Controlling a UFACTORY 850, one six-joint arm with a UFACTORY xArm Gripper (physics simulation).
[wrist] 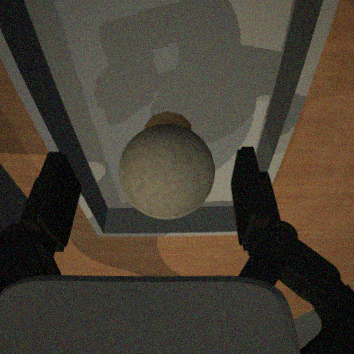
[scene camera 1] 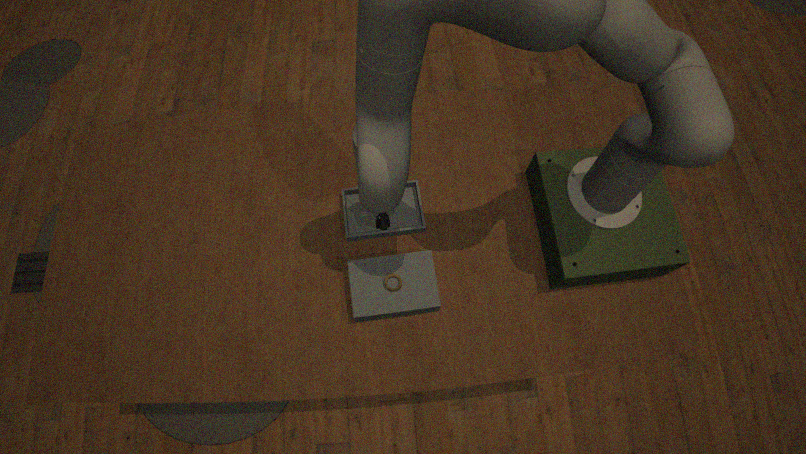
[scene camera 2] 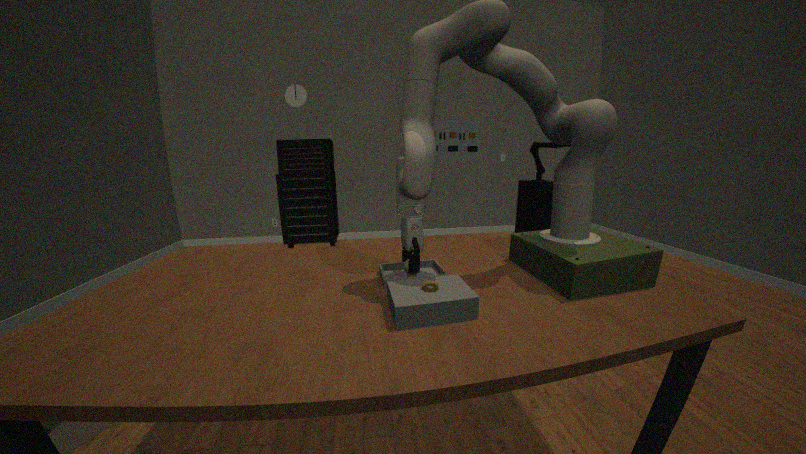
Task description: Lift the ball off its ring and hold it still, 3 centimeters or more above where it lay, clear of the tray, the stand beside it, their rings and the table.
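The pale tan ball [wrist: 167,171] sits in the grey tray [scene camera 1: 384,234] [wrist: 215,217], near one end wall in the wrist view. Part of its brown ring [wrist: 167,119] shows past the ball's far edge. My gripper [scene camera 1: 382,221] [scene camera 2: 413,263] [wrist: 151,166] is wide open and empty, pointing down over the tray. In the wrist view one finger shows on each side of the ball, with gaps between; how far down the fingertips reach beside it I cannot tell. The ball is hidden behind the arm and fingers in the scene views.
The light grey stand [scene camera 1: 411,300] [scene camera 2: 434,313] is beside the tray, with an empty yellow-brown ring [scene camera 1: 385,282] [scene camera 2: 430,290] on top. The green base block [scene camera 1: 620,253] [scene camera 2: 614,276] carries the arm at the right. The tray's raised walls surround the ball's area.
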